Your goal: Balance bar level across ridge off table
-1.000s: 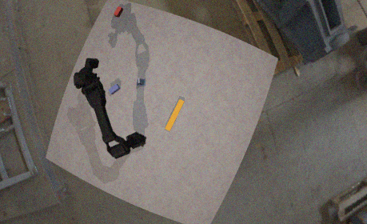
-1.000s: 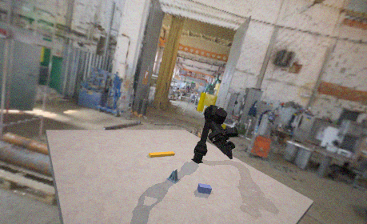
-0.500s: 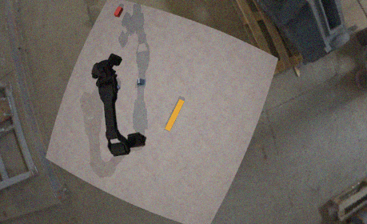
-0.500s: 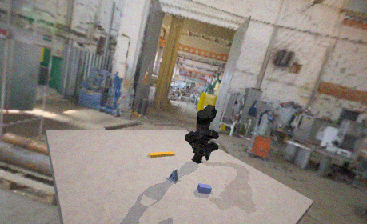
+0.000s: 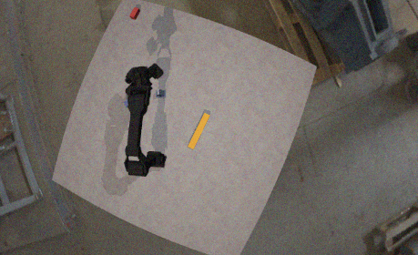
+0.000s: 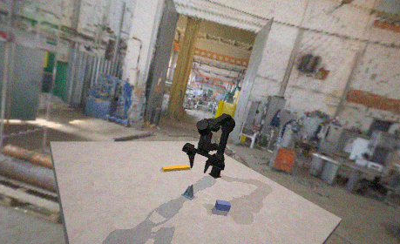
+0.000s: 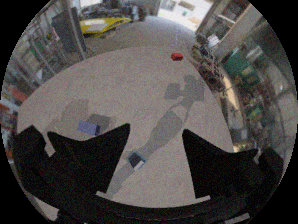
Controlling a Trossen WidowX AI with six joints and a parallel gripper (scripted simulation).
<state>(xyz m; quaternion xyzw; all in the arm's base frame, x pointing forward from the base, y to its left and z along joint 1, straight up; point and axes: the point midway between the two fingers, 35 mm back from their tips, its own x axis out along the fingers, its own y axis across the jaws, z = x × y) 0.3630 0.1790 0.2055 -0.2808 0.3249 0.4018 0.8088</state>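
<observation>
Right now my gripper tip is 34 cm to the left of the yellow bar, 17 cm above it and 15 cm past it. Round my gripper tip: red block: 36 cm ahead, 30 cm to the left, 16 cm below; then blue block: 16 cm below, 15 cm behind, 8 cm to the left.
</observation>
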